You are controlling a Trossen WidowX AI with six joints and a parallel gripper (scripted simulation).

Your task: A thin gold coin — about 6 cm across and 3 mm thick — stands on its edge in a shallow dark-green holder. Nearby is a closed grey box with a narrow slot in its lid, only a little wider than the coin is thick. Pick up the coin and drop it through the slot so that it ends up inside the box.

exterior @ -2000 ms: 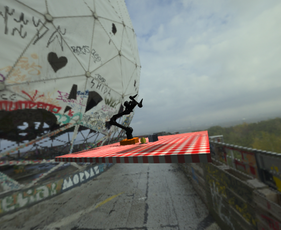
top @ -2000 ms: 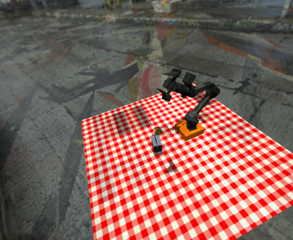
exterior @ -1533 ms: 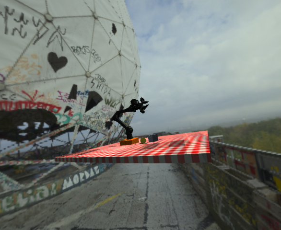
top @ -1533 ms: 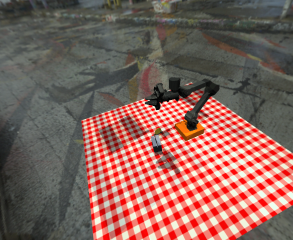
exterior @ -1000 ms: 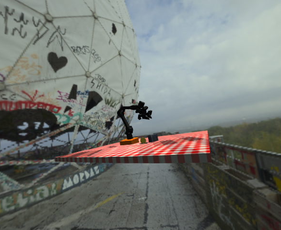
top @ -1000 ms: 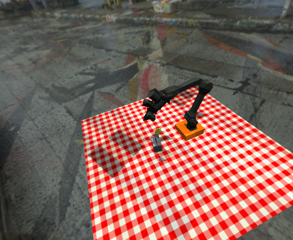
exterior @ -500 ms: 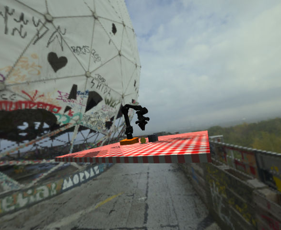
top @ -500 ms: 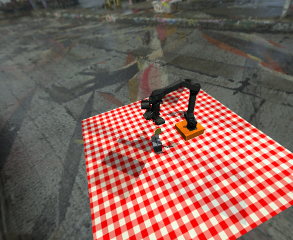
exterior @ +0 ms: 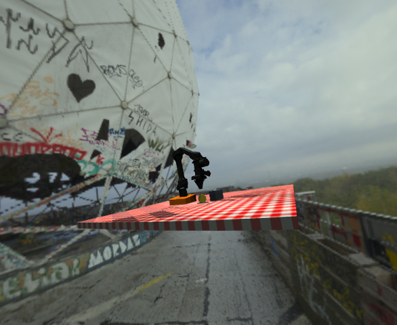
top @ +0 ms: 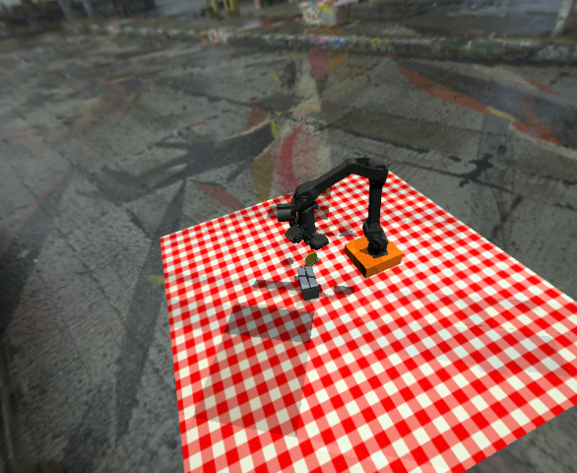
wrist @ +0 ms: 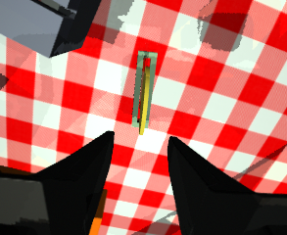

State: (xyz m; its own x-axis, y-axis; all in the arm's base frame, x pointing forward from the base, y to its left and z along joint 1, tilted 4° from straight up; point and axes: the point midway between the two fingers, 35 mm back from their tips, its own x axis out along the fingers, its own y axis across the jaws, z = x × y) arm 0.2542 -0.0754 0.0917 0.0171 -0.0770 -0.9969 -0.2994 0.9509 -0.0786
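Now: gripper tip 7 cm above the gold coin.
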